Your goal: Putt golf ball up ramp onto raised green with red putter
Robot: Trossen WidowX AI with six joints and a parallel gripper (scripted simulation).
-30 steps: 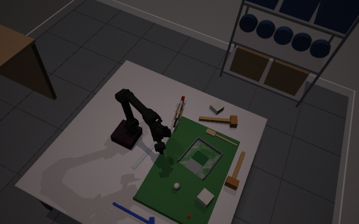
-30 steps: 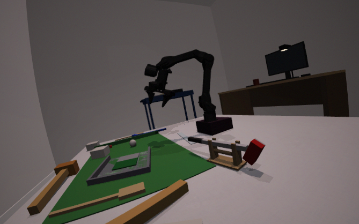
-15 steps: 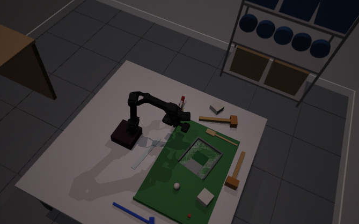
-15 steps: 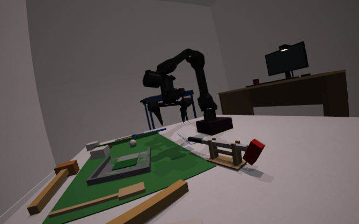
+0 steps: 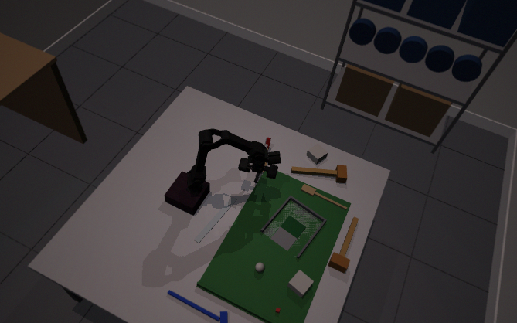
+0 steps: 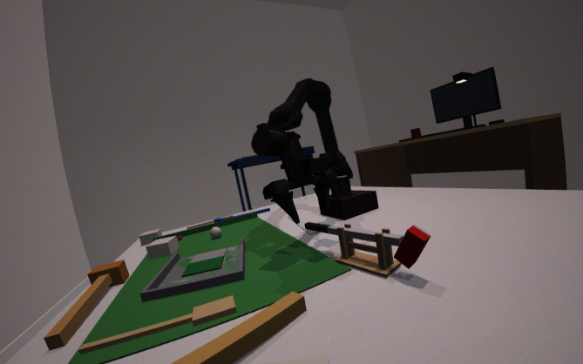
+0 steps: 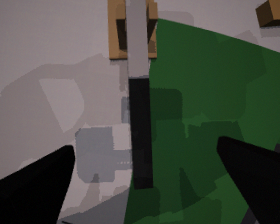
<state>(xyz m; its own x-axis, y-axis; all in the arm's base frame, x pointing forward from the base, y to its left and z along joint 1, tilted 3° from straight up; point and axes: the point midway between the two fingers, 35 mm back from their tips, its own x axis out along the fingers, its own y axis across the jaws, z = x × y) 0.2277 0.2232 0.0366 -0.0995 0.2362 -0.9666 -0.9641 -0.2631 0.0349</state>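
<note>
Now: gripper tip 13 cm to the right of the wooden stand, 5 cm above it and 4 cm past it. Also, from my gripper tip: white golf ball 40 cm to the right, 24 cm ahead, 6 cm below; green mat 26 cm ahead, 23 cm to the right, 9 cm below; small red cube 52 cm to the right, 40 cm ahead, 8 cm below.
</note>
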